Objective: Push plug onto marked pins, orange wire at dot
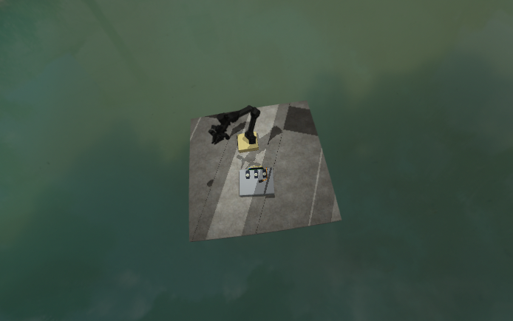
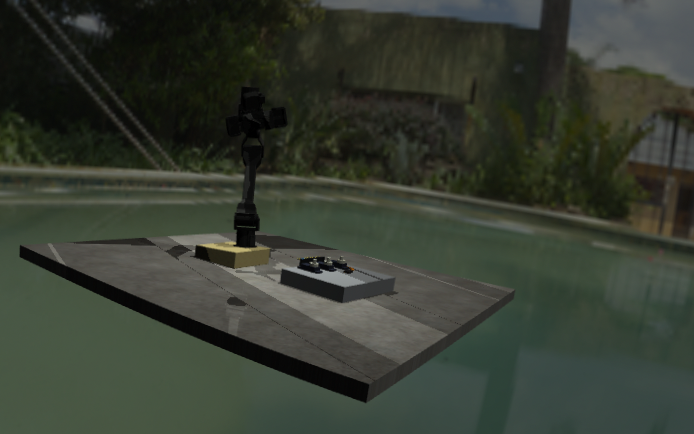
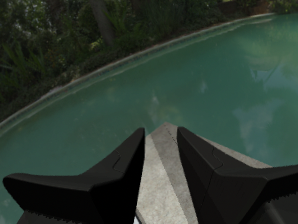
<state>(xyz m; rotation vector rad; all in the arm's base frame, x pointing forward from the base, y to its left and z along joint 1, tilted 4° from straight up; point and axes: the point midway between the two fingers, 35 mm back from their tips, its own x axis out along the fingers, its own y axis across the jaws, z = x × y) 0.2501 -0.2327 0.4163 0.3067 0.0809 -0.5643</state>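
The blue band is 40 mm ahead of my gripper tip, 220 mm to the left of it and 410 mm below it. Also, from my gripper tip: grey printed holder 200 mm ahead, 270 mm to the left, 460 mm below.
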